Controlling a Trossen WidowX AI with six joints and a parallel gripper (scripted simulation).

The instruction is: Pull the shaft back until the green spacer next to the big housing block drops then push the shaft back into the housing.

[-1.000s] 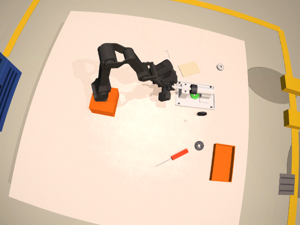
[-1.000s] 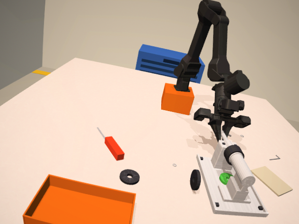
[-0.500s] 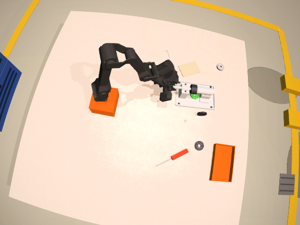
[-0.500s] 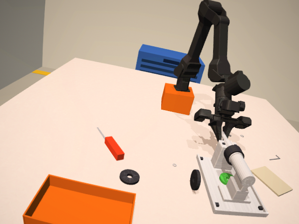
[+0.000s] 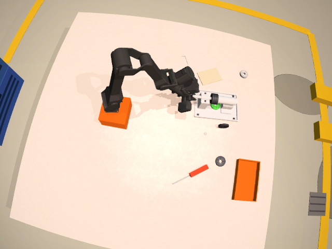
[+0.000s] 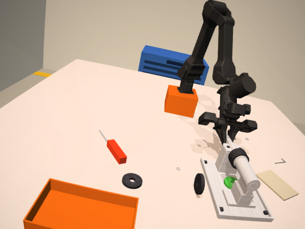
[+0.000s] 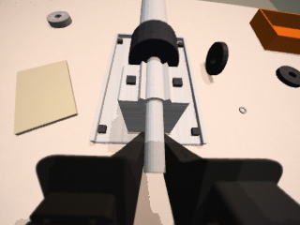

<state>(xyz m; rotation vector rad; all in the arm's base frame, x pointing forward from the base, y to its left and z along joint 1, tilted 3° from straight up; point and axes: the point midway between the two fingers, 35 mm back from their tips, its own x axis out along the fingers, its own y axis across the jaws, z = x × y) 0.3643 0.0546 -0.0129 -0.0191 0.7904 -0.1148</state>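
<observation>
The shaft lies 50 mm ahead of my gripper tip and 20 mm above it. Round my gripper tip: beige card 160 mm to the left, 100 mm ahead, 50 mm below; black disc 140 mm ahead, 130 mm to the right, 30 mm below; green spacer 110 mm ahead, 40 mm below, 10 mm to the right.
</observation>
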